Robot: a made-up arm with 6 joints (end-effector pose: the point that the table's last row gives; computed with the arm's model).
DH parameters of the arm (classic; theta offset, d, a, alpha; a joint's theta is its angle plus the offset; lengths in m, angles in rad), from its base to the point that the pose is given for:
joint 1: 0 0.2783 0 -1.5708
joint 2: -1.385 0 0.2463 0
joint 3: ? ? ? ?
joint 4: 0 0.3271 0 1.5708
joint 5: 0 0 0.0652 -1.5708
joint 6: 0 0.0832 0 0
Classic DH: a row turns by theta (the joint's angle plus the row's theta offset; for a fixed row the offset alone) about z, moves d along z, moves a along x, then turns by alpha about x.
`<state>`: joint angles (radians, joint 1 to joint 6).
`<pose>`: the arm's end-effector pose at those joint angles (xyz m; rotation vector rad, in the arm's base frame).
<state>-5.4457 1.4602 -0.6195 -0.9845 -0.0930 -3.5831</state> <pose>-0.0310 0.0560 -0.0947 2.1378 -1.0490 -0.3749</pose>
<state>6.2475 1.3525 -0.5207 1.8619 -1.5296 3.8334</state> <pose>0.0803 -0.0851 0.0711 1.2081 1.0365 -1.5867</pose>
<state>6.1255 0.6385 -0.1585 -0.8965 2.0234 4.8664</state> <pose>0.0149 -0.0841 0.1313 -0.1158 -1.0598 2.0764</pose>
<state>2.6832 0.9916 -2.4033 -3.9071 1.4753 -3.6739</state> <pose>-0.6000 0.2369 0.4370 0.8050 -0.2216 -0.9107</pose>
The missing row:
joint 3: 1.385 0 0.074 -1.5708
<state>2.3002 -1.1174 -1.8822 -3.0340 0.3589 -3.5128</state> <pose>0.1168 -0.1358 0.8548 0.0258 0.2283 -1.1032</pose>
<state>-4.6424 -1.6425 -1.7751 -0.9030 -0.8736 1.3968</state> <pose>-0.0500 -0.4736 0.5864 1.1026 -0.1495 -1.0024</pose>
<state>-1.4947 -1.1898 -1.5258 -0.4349 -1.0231 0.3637</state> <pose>0.0265 0.2345 0.7671 -0.1310 0.7210 1.6021</pose>
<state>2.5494 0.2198 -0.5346 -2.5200 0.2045 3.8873</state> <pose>-0.2325 0.1235 0.1146 -2.2146 -1.4555 0.0972</pose>
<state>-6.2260 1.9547 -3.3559 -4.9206 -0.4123 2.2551</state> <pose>0.5992 -0.0569 0.1737 0.6200 1.5228 0.0608</pose>
